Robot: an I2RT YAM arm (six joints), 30 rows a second.
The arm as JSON. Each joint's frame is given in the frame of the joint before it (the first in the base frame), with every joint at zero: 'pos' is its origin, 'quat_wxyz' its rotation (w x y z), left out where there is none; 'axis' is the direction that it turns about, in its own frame. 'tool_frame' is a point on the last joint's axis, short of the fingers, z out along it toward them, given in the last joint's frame.
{
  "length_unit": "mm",
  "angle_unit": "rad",
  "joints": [
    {
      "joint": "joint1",
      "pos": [
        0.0,
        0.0,
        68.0
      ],
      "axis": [
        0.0,
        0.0,
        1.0
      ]
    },
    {
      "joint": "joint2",
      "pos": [
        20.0,
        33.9,
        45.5
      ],
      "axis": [
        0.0,
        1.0,
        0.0
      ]
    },
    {
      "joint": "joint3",
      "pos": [
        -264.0,
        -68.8,
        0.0
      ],
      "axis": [
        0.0,
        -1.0,
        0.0
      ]
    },
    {
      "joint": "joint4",
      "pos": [
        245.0,
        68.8,
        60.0
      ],
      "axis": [
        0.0,
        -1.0,
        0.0
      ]
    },
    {
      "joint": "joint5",
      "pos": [
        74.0,
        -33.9,
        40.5
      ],
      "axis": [
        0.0,
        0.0,
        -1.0
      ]
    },
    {
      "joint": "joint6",
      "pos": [
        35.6,
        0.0,
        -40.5
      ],
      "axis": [
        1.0,
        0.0,
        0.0
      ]
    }
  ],
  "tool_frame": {
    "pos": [
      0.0,
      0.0,
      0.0
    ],
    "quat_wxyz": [
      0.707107,
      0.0,
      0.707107,
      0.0
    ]
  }
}
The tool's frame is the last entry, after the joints.
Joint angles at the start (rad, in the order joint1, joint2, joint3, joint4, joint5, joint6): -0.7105, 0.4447, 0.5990, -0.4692, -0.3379, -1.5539
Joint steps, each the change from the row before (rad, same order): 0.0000, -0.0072, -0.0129, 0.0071, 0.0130, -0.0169; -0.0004, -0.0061, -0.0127, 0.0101, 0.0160, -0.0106; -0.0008, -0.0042, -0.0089, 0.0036, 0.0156, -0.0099; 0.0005, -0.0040, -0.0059, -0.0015, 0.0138, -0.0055; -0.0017, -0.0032, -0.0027, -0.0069, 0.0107, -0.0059; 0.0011, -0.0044, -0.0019, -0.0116, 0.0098, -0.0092; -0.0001, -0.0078, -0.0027, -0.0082, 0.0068, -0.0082; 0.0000, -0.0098, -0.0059, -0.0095, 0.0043, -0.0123; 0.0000, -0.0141, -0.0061, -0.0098, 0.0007, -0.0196; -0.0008, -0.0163, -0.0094, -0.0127, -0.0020, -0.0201; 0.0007, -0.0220, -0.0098, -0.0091, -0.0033, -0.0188; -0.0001, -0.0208, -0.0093, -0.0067, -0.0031, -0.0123; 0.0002, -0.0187, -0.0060, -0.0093, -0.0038, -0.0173; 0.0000, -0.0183, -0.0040, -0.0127, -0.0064, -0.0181; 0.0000, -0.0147, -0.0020, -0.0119, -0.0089, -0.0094
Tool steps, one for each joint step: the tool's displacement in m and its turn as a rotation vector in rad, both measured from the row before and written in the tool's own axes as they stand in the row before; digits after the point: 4 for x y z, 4 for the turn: 0.0007, 0.0028, 0.0007, 0.0014, 0.0130, -0.0174; 0.0009, 0.0025, 0.0008, 0.0033, 0.0164, -0.0116; 0.0008, 0.0021, 0.0006, -0.0012, 0.0163, -0.0093; 0.0005, 0.0018, 0.0002, -0.0036, 0.0132, -0.0047; 0.0005, 0.0014, -0.0002, -0.0064, 0.0121, -0.0037; 0.0000, 0.0017, -0.0005, -0.0092, 0.0084, -0.0072; -0.0001, 0.0014, -0.0010, -0.0033, 0.0068, -0.0074; -0.0002, 0.0024, -0.0008, -0.0057, 0.0040, -0.0109; -0.0005, 0.0024, -0.0015, -0.0018, 0.0006, -0.0192; -0.0006, 0.0036, -0.0013, -0.0054, -0.0017, -0.0184; -0.0010, 0.0031, -0.0021, 0.0034, -0.0036, -0.0198; -0.0009, 0.0028, -0.0019, 0.0050, -0.0024, -0.0135; -0.0010, 0.0022, -0.0020, 0.0038, -0.0035, -0.0182; -0.0011, 0.0019, -0.0023, 0.0025, -0.0061, -0.0185; -0.0011, 0.0014, -0.0020, 0.0023, -0.0086, -0.0096
